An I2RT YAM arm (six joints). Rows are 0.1 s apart.
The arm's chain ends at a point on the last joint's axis. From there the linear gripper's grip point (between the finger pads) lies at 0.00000 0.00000 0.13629 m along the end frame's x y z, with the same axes.
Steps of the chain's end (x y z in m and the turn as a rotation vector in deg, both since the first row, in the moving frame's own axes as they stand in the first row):
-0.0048, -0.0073, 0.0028, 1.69, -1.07, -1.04
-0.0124, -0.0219, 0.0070, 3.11, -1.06, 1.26
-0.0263, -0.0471, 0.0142, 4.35, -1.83, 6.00
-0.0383, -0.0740, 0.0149, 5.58, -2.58, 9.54
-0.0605, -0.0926, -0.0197, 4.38, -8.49, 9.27
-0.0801, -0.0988, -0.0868, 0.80, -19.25, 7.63
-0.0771, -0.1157, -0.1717, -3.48, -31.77, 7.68
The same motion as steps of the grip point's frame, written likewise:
-0.0074, -0.0113, 0.0027, 1.69, -1.07, -1.04
-0.0148, -0.0293, 0.0068, 3.11, -1.06, 1.26
-0.0301, -0.0576, 0.0137, 4.35, -1.83, 6.00
-0.0433, -0.0877, 0.0141, 5.58, -2.58, 9.54
-0.0797, -0.1046, -0.0216, 4.38, -8.49, 9.27
-0.1248, -0.1037, -0.0944, 0.80, -19.25, 7.63
-0.1491, -0.1128, -0.1923, -3.48, -31.77, 7.68

